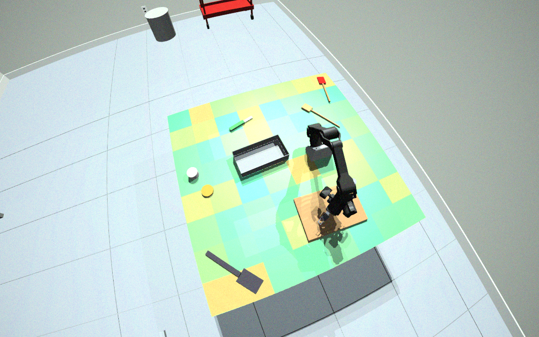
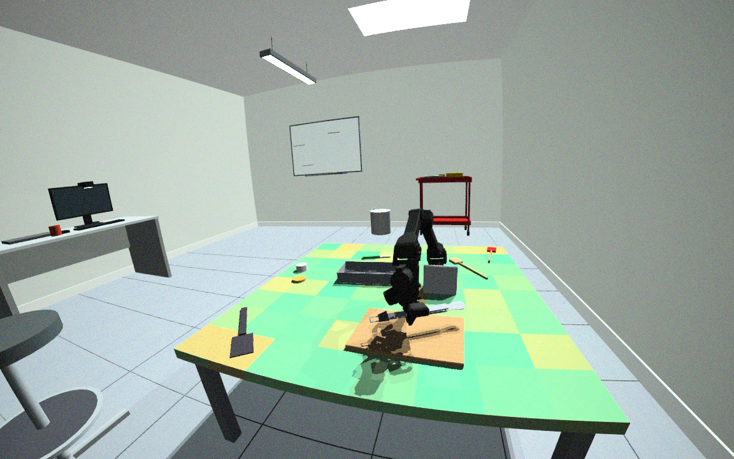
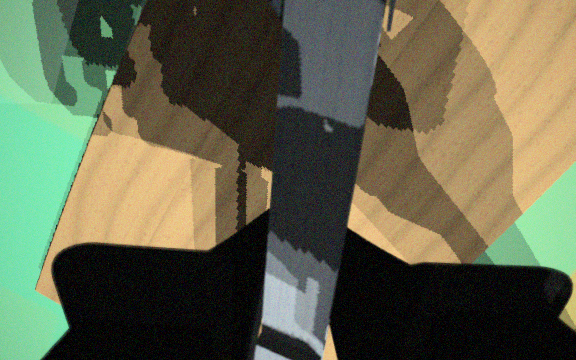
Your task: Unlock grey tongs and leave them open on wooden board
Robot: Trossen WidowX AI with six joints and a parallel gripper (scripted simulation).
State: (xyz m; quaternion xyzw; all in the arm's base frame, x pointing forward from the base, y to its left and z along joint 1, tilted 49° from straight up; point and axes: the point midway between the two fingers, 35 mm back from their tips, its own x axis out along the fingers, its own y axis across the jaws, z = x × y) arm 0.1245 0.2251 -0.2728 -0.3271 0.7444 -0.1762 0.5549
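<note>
Now: gripper tip 4 cm above the wooden board. Also, from my gripper tip: roasting tin (19 cm ahead, 47 cm to the right, 2 cm below); then black spatula (60 cm ahead, 5 cm to the left, 4 cm below); then red spatula (53 cm behind, 81 cm to the right, 4 cm below).
</note>
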